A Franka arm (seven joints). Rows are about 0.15 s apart.
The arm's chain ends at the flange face. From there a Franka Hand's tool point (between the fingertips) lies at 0.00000 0.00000 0.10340 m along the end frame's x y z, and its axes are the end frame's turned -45 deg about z.
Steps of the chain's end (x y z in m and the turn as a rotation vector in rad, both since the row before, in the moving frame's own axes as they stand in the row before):
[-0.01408 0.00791 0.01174 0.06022 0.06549 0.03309]
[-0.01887 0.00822 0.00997 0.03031 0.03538 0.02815]
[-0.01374 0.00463 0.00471 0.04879 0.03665 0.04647]
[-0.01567 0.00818 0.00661 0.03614 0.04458 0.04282]
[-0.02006 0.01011 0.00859 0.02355 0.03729 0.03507]
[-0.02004 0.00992 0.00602 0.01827 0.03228 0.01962]
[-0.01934 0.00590 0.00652 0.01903 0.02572 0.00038]
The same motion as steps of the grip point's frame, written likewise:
[-0.00638 -0.00383 0.01133 -0.00373 0.08889 0.03309]
[-0.01436 -0.00709 0.00986 -0.00359 0.04645 0.02815]
[-0.00673 -0.00718 0.00452 0.00858 0.06042 0.04647]
[-0.01098 -0.00455 0.00644 -0.00597 0.05708 0.04282]
[-0.01691 -0.00595 0.00849 -0.00972 0.04302 0.03507]
[-0.01750 -0.00610 0.00595 -0.00991 0.03574 0.01962]
[-0.01458 -0.00901 0.00647 -0.00473 0.03164 0.00038]

